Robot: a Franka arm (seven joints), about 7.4 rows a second.
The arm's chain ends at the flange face. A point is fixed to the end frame.
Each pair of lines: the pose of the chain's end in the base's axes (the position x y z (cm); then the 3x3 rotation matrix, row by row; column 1 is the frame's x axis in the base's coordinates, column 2 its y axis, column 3 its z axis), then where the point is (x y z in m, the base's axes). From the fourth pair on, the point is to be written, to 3 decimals.
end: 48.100 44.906 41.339; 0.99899 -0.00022 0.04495; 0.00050 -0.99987 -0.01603; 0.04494 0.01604 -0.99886
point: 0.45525 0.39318 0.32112
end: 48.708 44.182 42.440; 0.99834 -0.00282 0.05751; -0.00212 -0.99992 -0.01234; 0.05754 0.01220 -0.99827
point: 0.46236 0.38635 0.33160
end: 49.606 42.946 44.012; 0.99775 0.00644 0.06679; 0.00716 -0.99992 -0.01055; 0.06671 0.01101 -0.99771
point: 0.47272 0.37388 0.34703
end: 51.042 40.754 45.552; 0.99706 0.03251 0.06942; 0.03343 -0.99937 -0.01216; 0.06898 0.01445 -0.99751
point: 0.489 0.351 0.363
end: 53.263 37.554 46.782; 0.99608 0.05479 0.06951; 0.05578 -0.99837 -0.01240; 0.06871 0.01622 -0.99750
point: 0.512 0.318 0.375
